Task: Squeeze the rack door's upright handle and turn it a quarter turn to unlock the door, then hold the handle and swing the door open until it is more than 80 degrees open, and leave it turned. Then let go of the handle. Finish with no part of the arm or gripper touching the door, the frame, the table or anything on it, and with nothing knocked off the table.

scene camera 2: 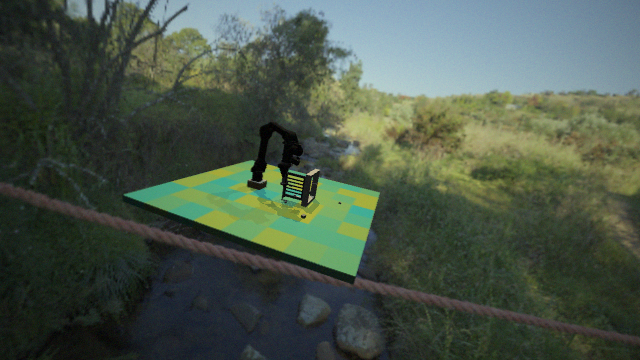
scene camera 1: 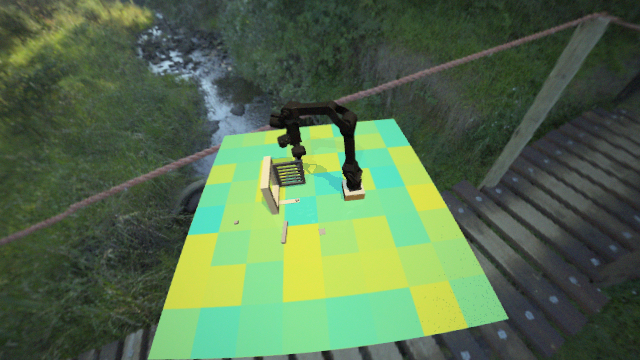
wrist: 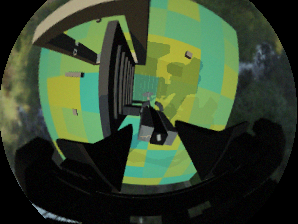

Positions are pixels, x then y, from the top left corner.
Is my gripper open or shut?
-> Open.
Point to a rack door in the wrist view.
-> At 116,77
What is my gripper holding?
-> Nothing.
